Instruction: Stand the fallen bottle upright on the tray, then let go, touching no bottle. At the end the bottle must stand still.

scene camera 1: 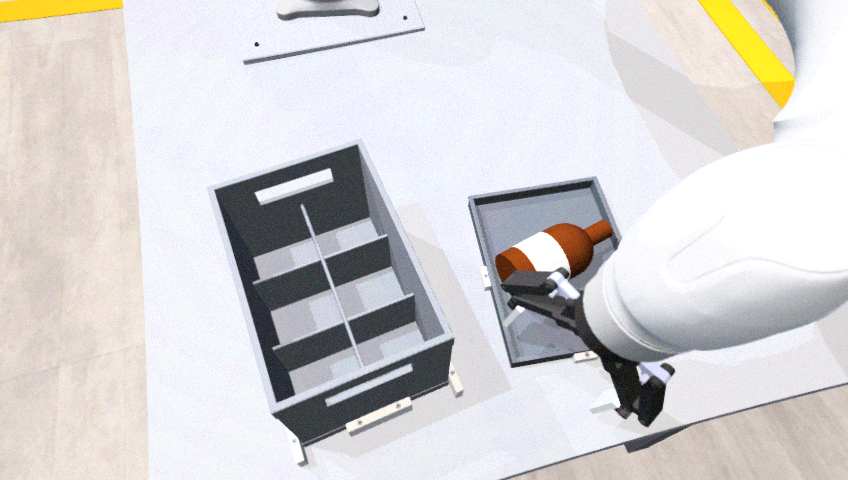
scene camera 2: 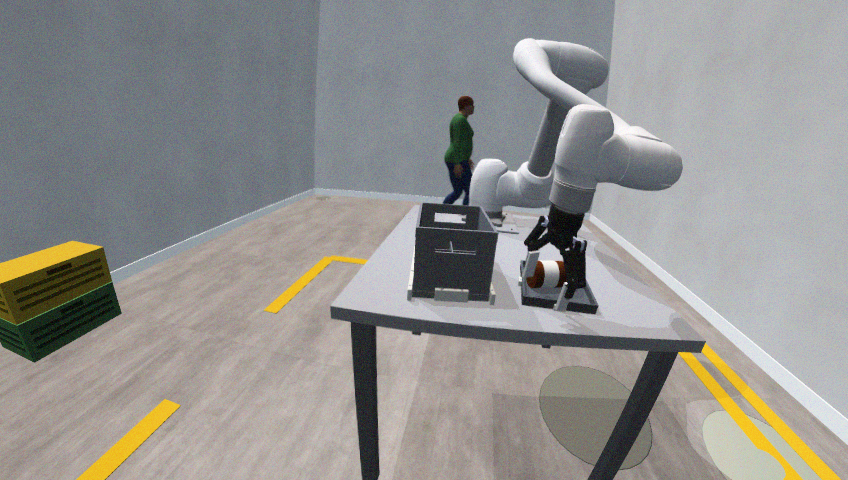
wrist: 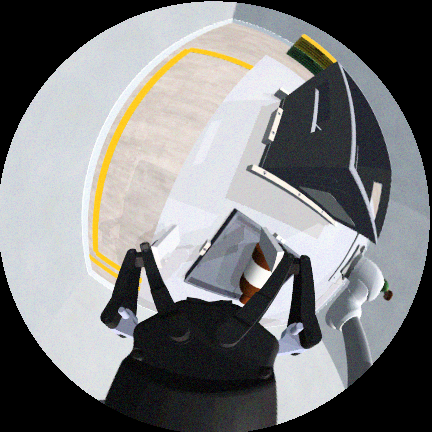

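Pixels of known places: gripper, fingertip midpoint: (scene camera 1: 554, 358) (scene camera 2: 543, 291) (wrist: 218, 234); arm's base at its link origin: (wrist: 350, 262).
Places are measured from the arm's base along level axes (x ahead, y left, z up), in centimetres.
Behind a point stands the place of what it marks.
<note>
A brown bottle with a white label (scene camera 1: 544, 251) @[x 62.5, y 27.3, z 6.6 cm] (scene camera 2: 552, 274) @[x 65.5, y 28.7, z 4.3 cm] (wrist: 256, 274) @[x 65.1, y 28.1, z 5.3 cm] lies on its side in the shallow grey tray (scene camera 1: 523, 209) @[x 51.5, y 27.8, z -0.8 cm] (scene camera 2: 553, 303) @[x 74.0, y 29.7, z 0.2 cm] (wrist: 216, 262) @[x 69.6, y 33.3, z -0.8 cm]. In scene camera 1, its base is by the tray's left rim and its neck points right, close to the right rim. My gripper (scene camera 1: 558, 359) @[x 75.3, y 26.4, z 3.5 cm] (scene camera 2: 546, 285) @[x 75.3, y 26.4, z 3.5 cm] (wrist: 218, 234) @[x 75.3, y 26.4, z 3.5 cm] is open and empty, low at the tray. One finger is close beside the bottle's base end and hides part of it in the wrist view; I cannot tell if they touch. The other finger is off the tray's front side.
A tall dark crate with dividers (scene camera 1: 428, 369) @[x 76.8, y 11.2, z 8.7 cm] (scene camera 2: 434, 276) @[x 80.1, y 0.8, z 4.5 cm] (wrist: 310, 150) @[x 76.5, y 12.0, z 11.3 cm] stands left of the tray on the table (scene camera 1: 357, 95) @[x 26.3, y 4.2, z -1.3 cm] (scene camera 2: 380, 297) @[x 85.1, y -10.7, z -1.3 cm]. Small light blocks sit against the crate and tray. A person in green (scene camera 2: 460, 142) is behind the table. Yellow and green boxes (scene camera 2: 56, 270) are at the far left.
</note>
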